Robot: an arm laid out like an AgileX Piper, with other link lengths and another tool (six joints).
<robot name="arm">
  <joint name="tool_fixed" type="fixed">
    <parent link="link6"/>
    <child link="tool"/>
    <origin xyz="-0.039 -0.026 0.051" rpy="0 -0.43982 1.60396"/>
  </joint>
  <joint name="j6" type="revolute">
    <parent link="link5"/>
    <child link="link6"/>
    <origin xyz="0.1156 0 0" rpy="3.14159 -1.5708 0"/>
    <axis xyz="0 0 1"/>
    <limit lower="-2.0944" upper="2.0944"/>
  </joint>
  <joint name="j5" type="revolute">
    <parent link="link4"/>
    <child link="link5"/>
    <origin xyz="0 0 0" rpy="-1.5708 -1.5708 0"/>
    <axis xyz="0 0 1"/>
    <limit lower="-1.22" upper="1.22"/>
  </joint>
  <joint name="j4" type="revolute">
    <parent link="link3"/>
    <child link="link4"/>
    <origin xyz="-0.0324 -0.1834 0" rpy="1.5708 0 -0.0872"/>
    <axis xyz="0 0 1"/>
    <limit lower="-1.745" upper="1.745"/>
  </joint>
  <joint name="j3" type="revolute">
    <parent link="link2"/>
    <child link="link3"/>
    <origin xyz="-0.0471 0.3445 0" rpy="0 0 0"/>
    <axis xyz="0 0 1"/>
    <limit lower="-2.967" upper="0"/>
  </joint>
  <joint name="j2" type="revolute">
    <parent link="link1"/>
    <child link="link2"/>
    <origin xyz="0 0 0" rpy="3.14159 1.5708 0"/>
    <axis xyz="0 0 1"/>
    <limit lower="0" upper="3.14"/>
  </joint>
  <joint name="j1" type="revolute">
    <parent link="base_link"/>
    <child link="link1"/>
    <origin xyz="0 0 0.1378" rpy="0 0 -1.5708"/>
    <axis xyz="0 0 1"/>
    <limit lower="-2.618" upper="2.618"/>
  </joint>
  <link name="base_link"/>
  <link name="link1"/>
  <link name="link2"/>
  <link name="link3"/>
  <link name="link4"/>
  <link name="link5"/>
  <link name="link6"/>
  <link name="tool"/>
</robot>
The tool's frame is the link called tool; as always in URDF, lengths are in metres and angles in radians.
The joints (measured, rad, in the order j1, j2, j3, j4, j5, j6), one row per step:
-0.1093, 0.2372, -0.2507, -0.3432, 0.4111, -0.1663
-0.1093, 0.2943, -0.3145, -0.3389, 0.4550, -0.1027
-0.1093, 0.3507, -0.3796, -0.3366, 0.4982, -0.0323
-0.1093, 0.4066, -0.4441, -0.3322, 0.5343, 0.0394
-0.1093, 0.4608, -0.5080, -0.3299, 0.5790, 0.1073
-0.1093, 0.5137, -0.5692, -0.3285, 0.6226, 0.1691
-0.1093, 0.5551, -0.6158, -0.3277, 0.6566, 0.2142
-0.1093, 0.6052, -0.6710, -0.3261, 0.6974, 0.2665
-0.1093, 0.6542, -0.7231, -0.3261, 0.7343, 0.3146
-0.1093, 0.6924, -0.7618, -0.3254, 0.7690, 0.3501
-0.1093, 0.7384, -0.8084, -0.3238, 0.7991, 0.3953
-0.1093, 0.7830, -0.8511, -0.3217, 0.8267, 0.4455
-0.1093, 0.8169, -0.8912, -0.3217, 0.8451, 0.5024
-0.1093, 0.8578, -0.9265, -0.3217, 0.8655, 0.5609
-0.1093, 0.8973, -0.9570, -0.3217, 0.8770, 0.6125
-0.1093, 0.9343, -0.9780, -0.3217, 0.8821, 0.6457
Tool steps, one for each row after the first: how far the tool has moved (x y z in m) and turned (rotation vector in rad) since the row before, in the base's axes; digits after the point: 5 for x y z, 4 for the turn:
0.00366, -0.00179, 0.01110, 0.0682, 0.0184, -0.0332
0.00425, -0.00155, 0.01117, 0.0714, 0.0136, -0.0373
0.00558, -0.00082, 0.01142, 0.0728, 0.0060, -0.0369
0.00519, -0.00103, 0.01006, 0.0676, 0.0136, -0.0403
0.00565, -0.00093, 0.00937, 0.0604, 0.0152, -0.0395
0.00480, -0.00067, 0.00685, 0.0436, 0.0136, -0.0307
0.00626, -0.00063, 0.00771, 0.0507, 0.0176, -0.0373
0.00684, -0.00066, 0.00720, 0.0444, 0.0170, -0.0356
0.00478, -0.00049, 0.00416, 0.0341, 0.0210, -0.0295
0.00759, -0.00012, 0.00587, 0.0411, 0.0133, -0.0341
0.00771, 0.00030, 0.00456, 0.0444, 0.0117, -0.0371
0.00686, 0.00072, 0.00521, 0.0444, -0.0070, -0.0393
0.00793, 0.00073, 0.00282, 0.0465, 0.0060, -0.0417
0.00886, 0.00069, 0.00235, 0.0396, 0.0031, -0.0356
0.00876, 0.00021, 0.00072, 0.0258, 0.0100, -0.0227

